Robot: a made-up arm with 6 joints.
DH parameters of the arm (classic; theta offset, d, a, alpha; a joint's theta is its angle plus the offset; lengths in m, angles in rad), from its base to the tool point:
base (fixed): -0.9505 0 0.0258 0
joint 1: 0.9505 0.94 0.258 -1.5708
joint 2: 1.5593 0 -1.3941 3.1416
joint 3: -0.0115 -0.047 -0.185 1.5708
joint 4: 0 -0.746 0.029 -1.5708
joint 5: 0 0 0.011 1.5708
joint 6: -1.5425 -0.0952 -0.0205 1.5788
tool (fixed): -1.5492 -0.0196 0 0
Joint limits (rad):
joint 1: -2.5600..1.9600
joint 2: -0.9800..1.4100
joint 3: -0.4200..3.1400
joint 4: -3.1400..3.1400
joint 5: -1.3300..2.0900
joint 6: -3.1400..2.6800
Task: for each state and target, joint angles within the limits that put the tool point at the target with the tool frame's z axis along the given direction. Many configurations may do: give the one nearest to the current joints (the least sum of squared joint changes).
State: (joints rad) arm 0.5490 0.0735 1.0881 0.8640 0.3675 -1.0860
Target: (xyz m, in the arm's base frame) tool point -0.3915 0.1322 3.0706 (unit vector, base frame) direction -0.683 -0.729 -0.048
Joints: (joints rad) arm -0.2273 -0.3977 1.1328 0.3870 0.5179 -1.4469
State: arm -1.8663 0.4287 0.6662 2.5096 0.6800 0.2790
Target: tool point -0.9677 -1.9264 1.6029 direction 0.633 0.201 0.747
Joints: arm -2.0897 0.8937 0.4063 1.8157 1.1785 -0.5843
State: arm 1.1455 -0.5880 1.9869 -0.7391 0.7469 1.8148
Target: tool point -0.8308 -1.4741 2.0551 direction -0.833 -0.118 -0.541
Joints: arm 1.0575 -0.9800 1.5181 -1.0269 0.3846 1.7505
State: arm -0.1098 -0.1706 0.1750 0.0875 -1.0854 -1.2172
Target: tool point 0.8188 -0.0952 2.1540 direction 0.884 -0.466 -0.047
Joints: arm -0.1239 -0.1081 -0.4181 0.0734 -1.3300 -0.4070
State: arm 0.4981 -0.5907 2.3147 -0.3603 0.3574 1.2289
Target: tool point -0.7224 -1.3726 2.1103 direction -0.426 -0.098 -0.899
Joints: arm 1.0966 -0.7456 2.0340 -0.6624 0.1170 0.9733
